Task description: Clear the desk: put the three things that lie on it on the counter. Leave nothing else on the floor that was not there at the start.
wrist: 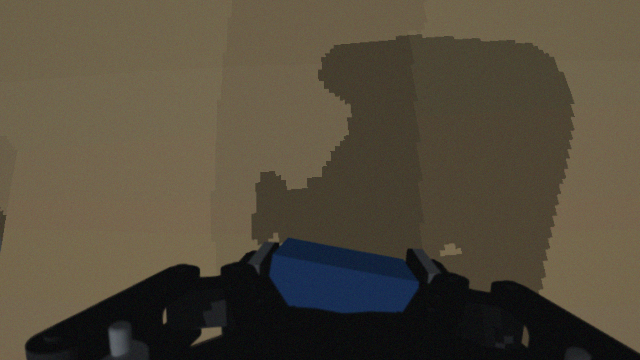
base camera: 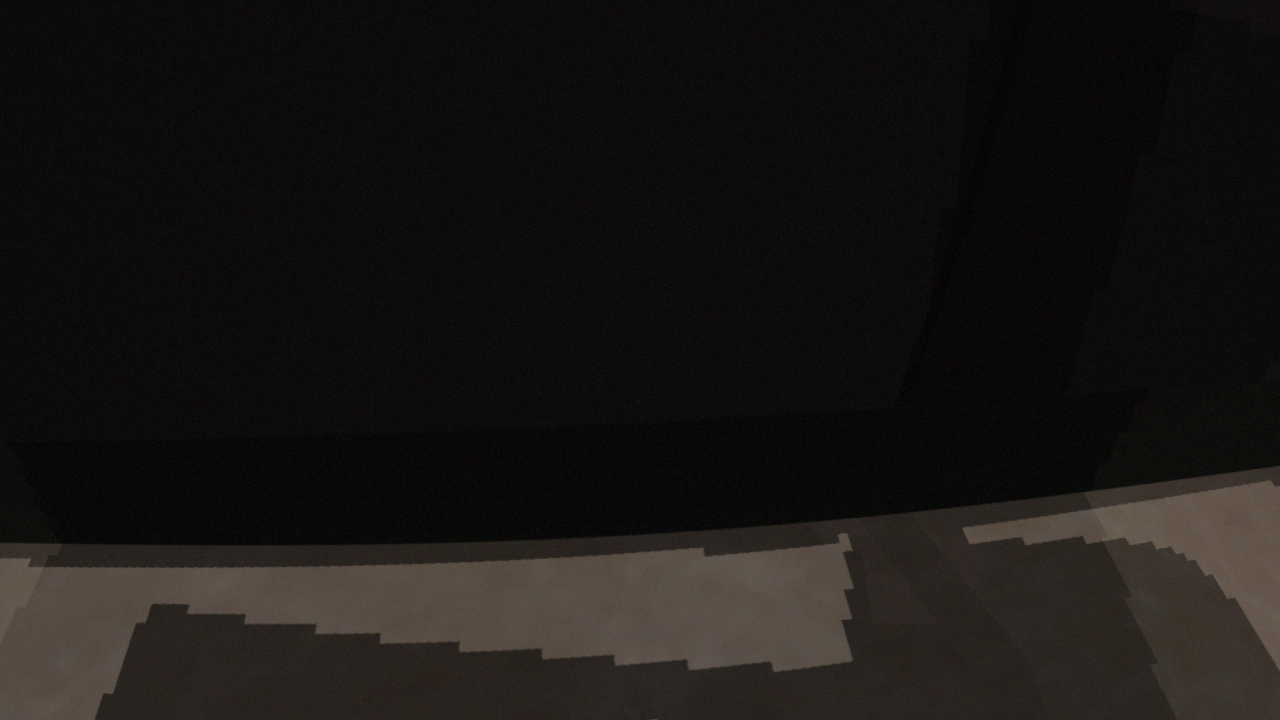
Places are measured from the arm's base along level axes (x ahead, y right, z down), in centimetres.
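Where they show: gripper, fingertip midpoint: (wrist: 341,265).
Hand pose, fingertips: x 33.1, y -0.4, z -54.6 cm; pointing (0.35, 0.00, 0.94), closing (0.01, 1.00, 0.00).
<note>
Each offset is from my fingertips to the centre of the thing. "spot": to the spot under its first point. Level surfaces: height alone.
In the wrist view my gripper (wrist: 341,265) is shut on a blue block @(dx -4.0, dy -0.4, dz +0.1 cm) (wrist: 344,285) with flat, angled faces. The block spans the gap between the two fingertips and sits slightly slanted. Below it in the wrist view is a tan, plain surface @(dz +3.2 cm) (wrist: 125,150), which looks like the counter top. The arm and gripper cast a dark shadow on that surface. How high the block is above it is hard to tell. The desk and the other things of the task do not show in either view.
In the base view a dark cabinet front @(spot: dx -6.6, dy -5.3, dz +70.9 cm) (base camera: 447,223) fills the upper part, very close to the base. Below its bottom edge lies a strip of brownish floor @(dz +94.3 cm) (base camera: 537,600) with shadows across it. At the wrist view's left edge a small dark patch shows; what it is cannot be told.
</note>
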